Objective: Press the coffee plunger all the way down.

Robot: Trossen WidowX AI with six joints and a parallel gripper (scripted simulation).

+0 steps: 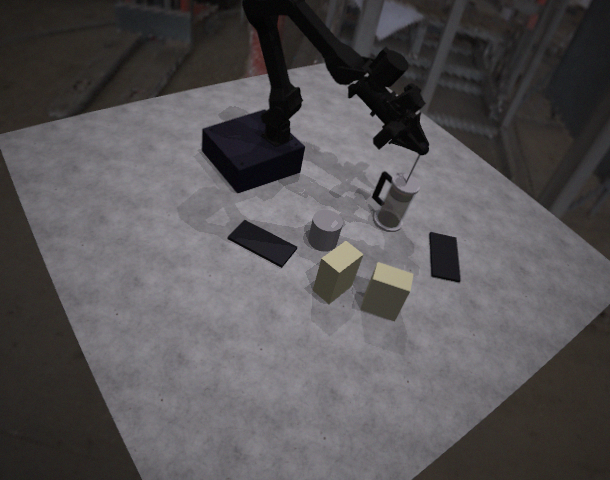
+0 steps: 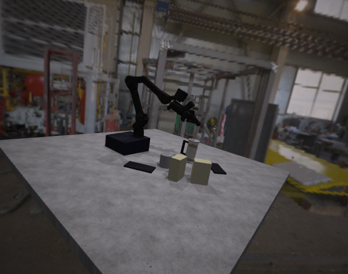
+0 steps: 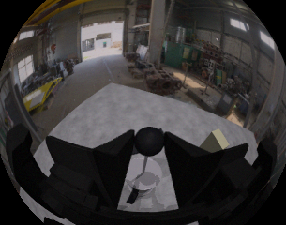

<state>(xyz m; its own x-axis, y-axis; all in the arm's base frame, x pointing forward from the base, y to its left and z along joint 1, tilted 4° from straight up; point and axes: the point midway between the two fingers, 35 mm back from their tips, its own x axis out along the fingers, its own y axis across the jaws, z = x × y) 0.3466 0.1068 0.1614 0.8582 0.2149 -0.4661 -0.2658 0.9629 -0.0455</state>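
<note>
Now: the glass coffee press 120 mm below my gripper tip and 30 mm behind it.
</note>
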